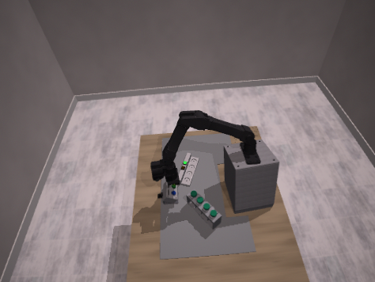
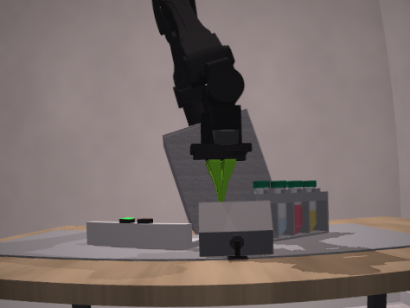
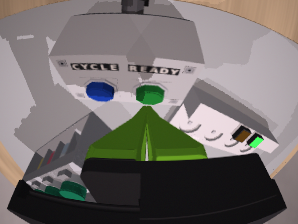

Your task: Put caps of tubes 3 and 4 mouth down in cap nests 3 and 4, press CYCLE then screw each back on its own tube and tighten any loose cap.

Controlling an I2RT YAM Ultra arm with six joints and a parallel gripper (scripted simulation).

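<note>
Now: hand 2 cm above the green ready key and 1 cm short of it. The rest, counted from my hand: blue cycle key 4 cm to the left, 2 cm below, 1 cm ahead.
</note>
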